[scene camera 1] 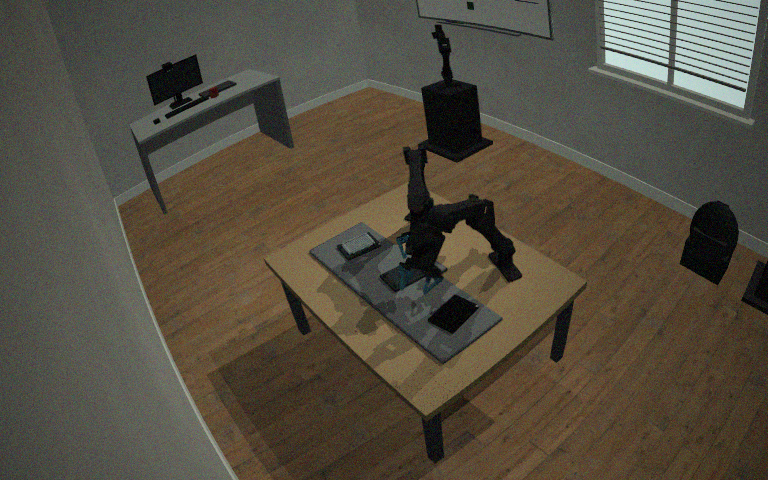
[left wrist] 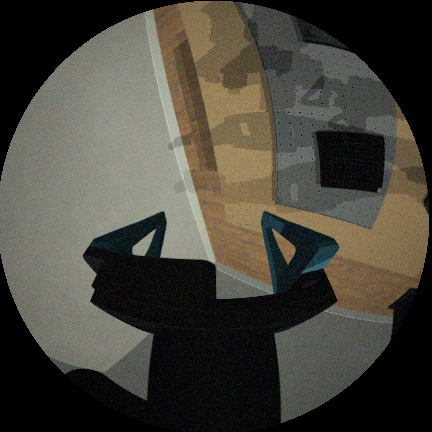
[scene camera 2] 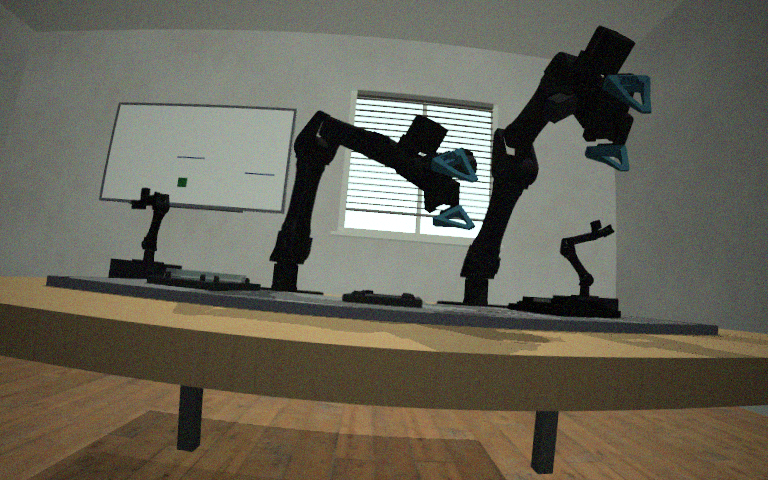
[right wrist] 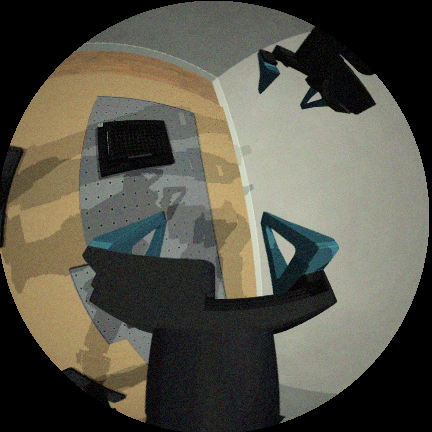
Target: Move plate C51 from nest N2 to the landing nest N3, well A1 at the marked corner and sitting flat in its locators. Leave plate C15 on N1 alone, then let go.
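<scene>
A black plate (scene camera 1: 453,313) (scene camera 2: 591,306) (left wrist: 350,162) (right wrist: 134,142) sits low in a nest at one end of the grey board, with a small white mark at one corner. A pale plate (scene camera 1: 358,243) (scene camera 2: 218,276) sits in a nest at the other end. A low dark nest (scene camera 2: 382,298) between them looks empty and is partly hidden behind my left arm in scene camera 1. I cannot read the plate or nest labels. My left gripper (scene camera 2: 637,139) (left wrist: 213,216) (right wrist: 281,98) is open, empty and high above the board. My right gripper (scene camera 2: 473,203) (right wrist: 213,216) is open, empty and lower, above the board.
The perforated grey board (scene camera 1: 481,328) (scene camera 2: 679,328) (left wrist: 295,172) (right wrist: 95,202) lies on the wooden table (scene camera 1: 419,390) (scene camera 2: 396,370). In scene camera 1, my left arm crosses in front of my right gripper. A desk with a monitor (scene camera 1: 174,79) stands farther off.
</scene>
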